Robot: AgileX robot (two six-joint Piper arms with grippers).
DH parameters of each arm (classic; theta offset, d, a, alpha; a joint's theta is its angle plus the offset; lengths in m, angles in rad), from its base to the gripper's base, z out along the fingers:
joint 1: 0 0.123 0 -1.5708
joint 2: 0.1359 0 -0.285 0
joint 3: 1.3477 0 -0.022 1.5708
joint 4: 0 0.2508 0 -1.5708
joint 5: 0 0 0.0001 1.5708
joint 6: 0 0.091 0 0
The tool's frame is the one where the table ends.
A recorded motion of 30 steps. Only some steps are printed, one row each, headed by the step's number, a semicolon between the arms.
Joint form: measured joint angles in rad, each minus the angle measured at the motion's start. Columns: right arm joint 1, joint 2, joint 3, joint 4, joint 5, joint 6; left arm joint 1, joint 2, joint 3, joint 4, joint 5, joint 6.
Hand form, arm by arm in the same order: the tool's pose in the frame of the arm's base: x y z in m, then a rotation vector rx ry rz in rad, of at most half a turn. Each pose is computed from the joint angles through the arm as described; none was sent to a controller.
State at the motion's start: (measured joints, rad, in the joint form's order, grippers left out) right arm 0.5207 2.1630 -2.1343 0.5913 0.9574 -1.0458; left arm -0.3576 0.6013 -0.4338 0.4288 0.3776 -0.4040
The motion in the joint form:
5: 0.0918 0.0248 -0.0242 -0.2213 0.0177 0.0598; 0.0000 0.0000 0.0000 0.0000 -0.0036 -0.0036
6: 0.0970 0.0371 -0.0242 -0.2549 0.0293 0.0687; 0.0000 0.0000 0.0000 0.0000 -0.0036 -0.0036
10: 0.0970 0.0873 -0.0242 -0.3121 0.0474 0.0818; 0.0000 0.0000 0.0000 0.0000 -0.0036 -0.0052
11: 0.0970 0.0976 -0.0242 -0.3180 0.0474 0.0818; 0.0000 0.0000 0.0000 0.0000 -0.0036 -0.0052
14: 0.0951 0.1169 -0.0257 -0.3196 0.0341 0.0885; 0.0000 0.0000 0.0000 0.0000 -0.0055 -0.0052
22: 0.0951 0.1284 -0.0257 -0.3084 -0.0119 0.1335; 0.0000 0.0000 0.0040 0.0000 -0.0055 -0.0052
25: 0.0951 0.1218 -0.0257 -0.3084 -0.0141 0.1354; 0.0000 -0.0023 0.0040 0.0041 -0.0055 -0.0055
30: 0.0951 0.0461 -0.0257 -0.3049 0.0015 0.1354; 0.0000 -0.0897 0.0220 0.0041 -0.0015 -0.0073
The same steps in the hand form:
5: 0.3926 0.3091 0.3002 -1.6458 1.7780 0.3006; 0.1198 -0.0300 0.2794 0.2517 1.9737 -0.0825
6: 0.3933 0.3102 0.2926 -1.6737 1.7968 0.2727; 0.1198 -0.0300 0.2794 0.2517 1.9737 -0.0825
10: 0.4008 0.3108 0.2651 -1.7284 1.8564 0.2244; 0.1198 -0.0300 0.2794 0.2501 1.9739 -0.0835
11: 0.4023 0.3112 0.2598 -1.7367 1.8644 0.2193; 0.1198 -0.0300 0.2794 0.2501 1.9739 -0.0835
14: 0.4060 0.3124 0.2510 -1.7288 1.8789 0.2188; 0.1199 -0.0301 0.2795 0.2505 1.9722 -0.0844
22: 0.4100 0.3154 0.2474 -1.6530 1.9029 0.2383; 0.1197 -0.0300 0.2782 0.2514 1.9760 -0.0836
25: 0.4095 0.3150 0.2509 -1.6462 1.8977 0.2373; 0.1194 -0.0298 0.2785 0.2534 1.9727 -0.0805
30: 0.3992 0.3083 0.2888 -1.6171 1.8435 0.2325; 0.1060 -0.0246 0.2823 0.2349 1.9099 -0.0944

